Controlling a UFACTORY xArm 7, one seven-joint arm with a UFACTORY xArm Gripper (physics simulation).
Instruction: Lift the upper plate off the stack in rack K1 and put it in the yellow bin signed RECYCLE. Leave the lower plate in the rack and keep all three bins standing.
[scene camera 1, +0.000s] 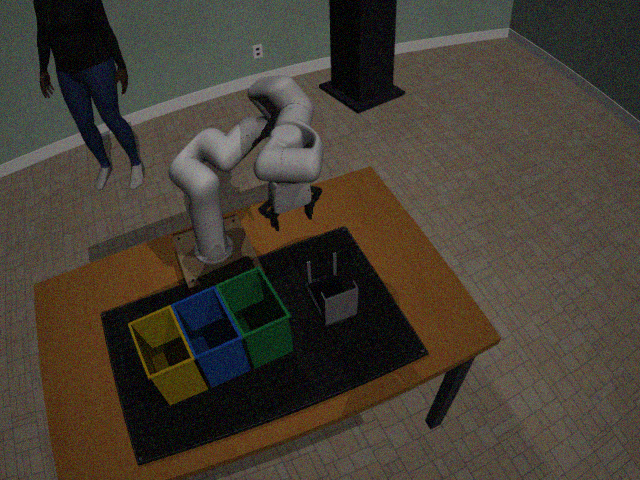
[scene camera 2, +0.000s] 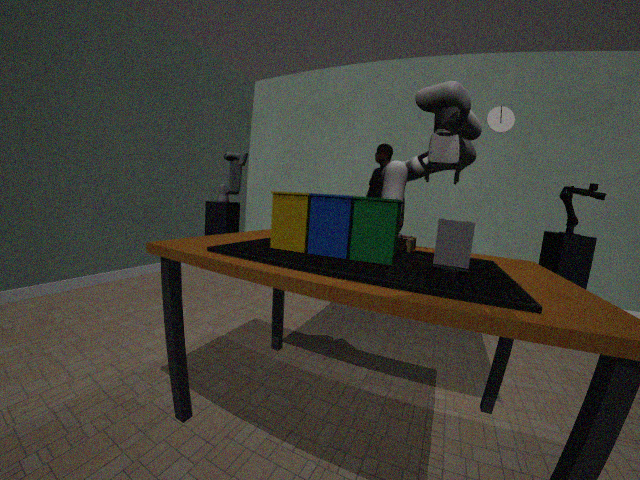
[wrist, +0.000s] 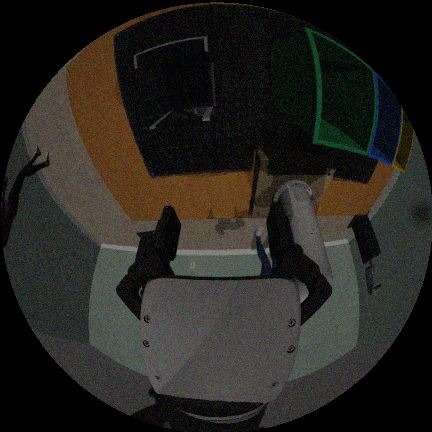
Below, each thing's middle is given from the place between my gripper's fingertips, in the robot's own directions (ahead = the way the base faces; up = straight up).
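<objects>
Position of my gripper relative to the green bin (scene camera 1: 262, 319): 170 mm above it, 100 mm short of it, 200 mm to the left of it. Counted from my gripper, the blue bin (scene camera 1: 214, 339) is 170 mm below, 80 mm ahead and 330 mm to the right; the yellow bin (scene camera 2: 290, 221) is 170 mm below, 70 mm ahead and 460 mm to the right. Going by their middles, of the things named here the green bin is the nearest to my gripper and the yellow bin the farthest from it.
</objects>
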